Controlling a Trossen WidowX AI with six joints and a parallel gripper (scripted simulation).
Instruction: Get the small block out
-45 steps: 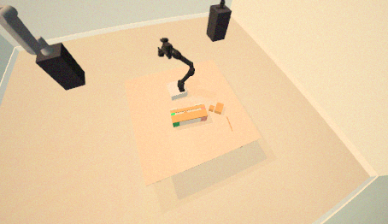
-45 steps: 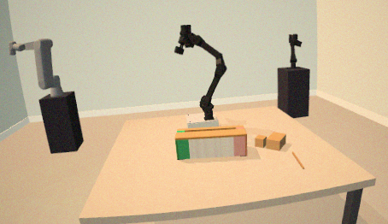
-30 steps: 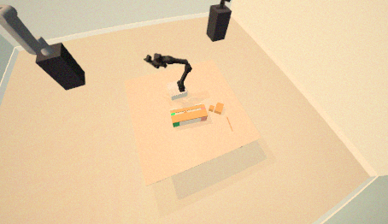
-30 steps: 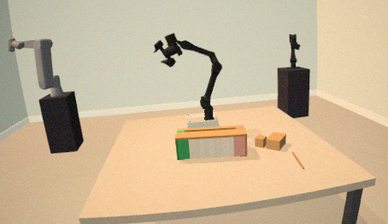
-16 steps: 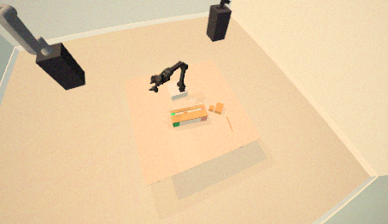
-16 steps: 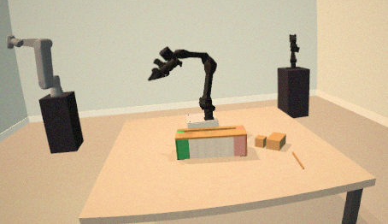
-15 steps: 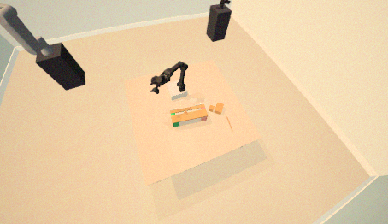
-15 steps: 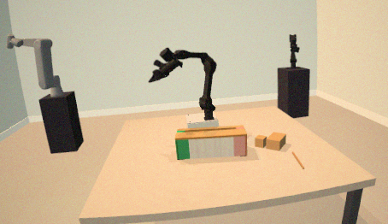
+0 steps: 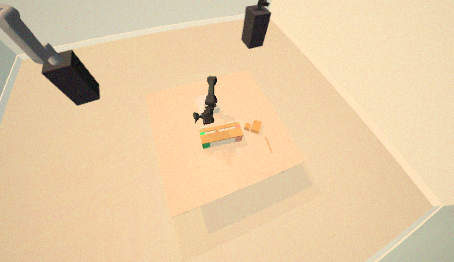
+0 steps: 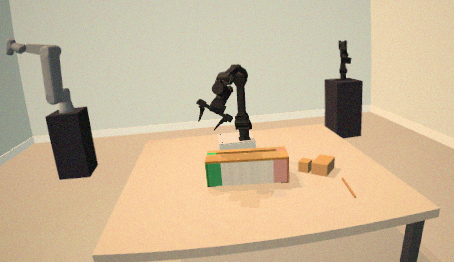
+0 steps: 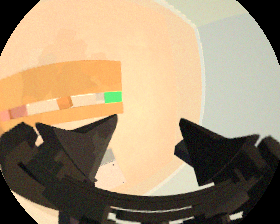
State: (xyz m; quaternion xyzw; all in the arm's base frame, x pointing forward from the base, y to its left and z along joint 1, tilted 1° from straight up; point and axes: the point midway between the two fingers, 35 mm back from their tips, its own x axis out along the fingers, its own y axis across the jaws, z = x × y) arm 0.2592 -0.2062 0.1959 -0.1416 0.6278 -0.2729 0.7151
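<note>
My gripper tip is 40 mm short of the box, 180 mm to the right of it and 200 mm above it. The rest, counted from my gripper tip: thin stick (330 mm ahead, 580 mm to the left, 260 mm below); orange block (50 mm ahead, 150 mm to the left, 180 mm below).
</note>
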